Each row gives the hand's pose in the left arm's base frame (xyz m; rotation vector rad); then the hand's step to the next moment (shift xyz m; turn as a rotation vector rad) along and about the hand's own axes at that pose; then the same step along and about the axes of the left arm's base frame.
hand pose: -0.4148 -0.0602 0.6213 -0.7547 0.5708 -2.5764
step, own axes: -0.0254 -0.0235 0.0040 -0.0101 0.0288 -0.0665
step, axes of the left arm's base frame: 0.0161 0.0307 0.0038 -0.0232 -0.0015 -0.0694
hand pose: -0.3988 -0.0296 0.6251 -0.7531 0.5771 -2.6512
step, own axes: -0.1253 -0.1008 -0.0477 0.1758 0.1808 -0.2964
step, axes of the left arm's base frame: 0.0551 0.1522 -0.0439 -0.2717 -0.1422 -0.2396
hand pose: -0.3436 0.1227 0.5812 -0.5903 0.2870 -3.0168
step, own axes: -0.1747 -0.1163 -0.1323 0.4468 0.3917 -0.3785
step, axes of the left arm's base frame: 0.1096 0.1522 -0.1624 -0.5499 -0.3591 -0.2549
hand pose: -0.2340 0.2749 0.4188 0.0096 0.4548 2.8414
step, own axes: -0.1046 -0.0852 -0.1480 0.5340 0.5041 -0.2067
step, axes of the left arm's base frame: 0.1158 0.0057 -0.1633 -0.6547 -0.3870 -0.0601
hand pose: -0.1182 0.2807 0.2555 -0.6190 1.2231 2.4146
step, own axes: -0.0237 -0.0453 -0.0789 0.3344 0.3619 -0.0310
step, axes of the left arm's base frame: 0.0597 -0.0423 -0.0590 -0.4546 -0.1874 0.0450
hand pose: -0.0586 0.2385 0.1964 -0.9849 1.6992 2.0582
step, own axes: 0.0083 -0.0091 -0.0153 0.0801 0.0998 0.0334
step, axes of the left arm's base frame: 0.0044 -0.0137 -0.0133 -0.1298 -0.0096 0.0233
